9 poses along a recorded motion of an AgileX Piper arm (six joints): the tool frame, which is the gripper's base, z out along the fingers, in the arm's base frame.
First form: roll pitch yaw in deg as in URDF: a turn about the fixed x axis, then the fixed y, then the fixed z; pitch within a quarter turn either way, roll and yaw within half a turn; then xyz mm.
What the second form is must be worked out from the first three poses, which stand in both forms.
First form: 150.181 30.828 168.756 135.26 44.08 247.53
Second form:
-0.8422 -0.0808 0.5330 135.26
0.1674 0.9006 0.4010 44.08
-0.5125 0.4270 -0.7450 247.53
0 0 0 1

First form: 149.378 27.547 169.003 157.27 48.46 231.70
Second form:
-0.8704 -0.0671 0.4878 157.27
0.1691 0.8897 0.4241 48.46
-0.4625 0.4516 -0.7630 231.70
0 0 0 1

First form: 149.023 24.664 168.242 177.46 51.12 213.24
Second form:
-0.8897 -0.0356 0.4552 177.46
0.1852 0.8832 0.4310 51.12
-0.4173 0.4677 -0.7792 213.24
0 0 0 1

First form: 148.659 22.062 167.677 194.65 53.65 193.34
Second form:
-0.9054 -0.0086 0.4244 194.65
0.1978 0.8761 0.4397 53.65
-0.3756 0.4820 -0.7915 193.34
0 0 0 1

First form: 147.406 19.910 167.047 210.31 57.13 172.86
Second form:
-0.9163 0.0101 0.4004 210.31
0.2108 0.8622 0.4607 57.13
-0.3405 0.5065 -0.7922 172.86
0 0 0 1

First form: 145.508 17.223 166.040 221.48 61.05 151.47
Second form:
-0.9269 0.0361 0.3734 221.48
0.2304 0.8403 0.4907 61.05
-0.2961 0.5409 -0.7872 151.47
0 0 0 1

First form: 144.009 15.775 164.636 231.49 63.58 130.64
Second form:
-0.9279 0.0603 0.3678 231.49
0.2550 0.8225 0.5084 63.58
-0.2719 0.5655 -0.7786 130.64
0 0 0 1

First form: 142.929 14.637 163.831 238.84 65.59 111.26
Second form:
-0.9293 0.0759 0.3615 238.84
0.2694 0.8087 0.5228 65.59
-0.2527 0.5832 -0.7720 111.26
0 0 0 1

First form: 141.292 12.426 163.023 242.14 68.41 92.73
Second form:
-0.9340 0.0992 0.3432 242.14
0.2851 0.7856 0.5491 68.41
-0.2152 0.6107 -0.7621 92.73
0 0 0 1

